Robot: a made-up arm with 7 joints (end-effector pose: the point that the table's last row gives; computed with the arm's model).
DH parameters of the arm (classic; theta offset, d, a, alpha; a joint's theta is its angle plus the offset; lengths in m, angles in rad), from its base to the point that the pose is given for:
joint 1: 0 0.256 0 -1.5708
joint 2: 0 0 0 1.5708
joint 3: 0 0.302 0.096 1.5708
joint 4: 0 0 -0.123 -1.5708
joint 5: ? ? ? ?
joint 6: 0 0 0.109 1.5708
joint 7: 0 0 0 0
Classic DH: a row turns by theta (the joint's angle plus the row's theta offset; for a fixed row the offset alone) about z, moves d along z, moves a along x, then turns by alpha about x.
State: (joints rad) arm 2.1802 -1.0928 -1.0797 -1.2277 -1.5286 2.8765 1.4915
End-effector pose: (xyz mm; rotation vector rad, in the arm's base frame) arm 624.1 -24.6 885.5 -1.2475 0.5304 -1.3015
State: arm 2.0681 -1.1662 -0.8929 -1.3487 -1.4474 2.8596 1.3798
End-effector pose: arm 548.0 -75.9 931.8 -1.1605 0.4333 -1.2921
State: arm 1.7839 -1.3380 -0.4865 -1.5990 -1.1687 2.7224 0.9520
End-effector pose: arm 308.0 -217.7 1018.8 -1.0656 0.1416 -1.4978
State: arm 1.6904 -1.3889 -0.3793 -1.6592 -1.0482 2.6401 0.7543
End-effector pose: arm 227.3 -255.5 1033.1 -1.0936 0.0192 -1.6207
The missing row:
joint 5: 0 0.574 0 1.5708
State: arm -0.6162 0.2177 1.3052 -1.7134 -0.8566 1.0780 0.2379
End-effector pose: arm 668.0 427.1 492.2 2.1955 0.4256 -0.3484
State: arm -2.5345 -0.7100 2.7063 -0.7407 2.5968 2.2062 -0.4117
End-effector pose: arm 852.8 302.4 608.1 -0.8801 0.1445 -0.4143
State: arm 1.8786 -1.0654 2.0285 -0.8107 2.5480 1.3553 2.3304
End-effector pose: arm -149.1 -966.1 479.0 0.6451 1.3818 0.4083
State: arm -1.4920 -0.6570 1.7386 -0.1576 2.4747 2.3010 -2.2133
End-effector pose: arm 94.2 577.8 1029.1 0.4584 -1.4132 -2.0159
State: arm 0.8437 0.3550 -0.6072 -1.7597 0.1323 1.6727 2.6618
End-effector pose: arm 813.4 233.1 316.8 0.9059 -2.6071 0.0409
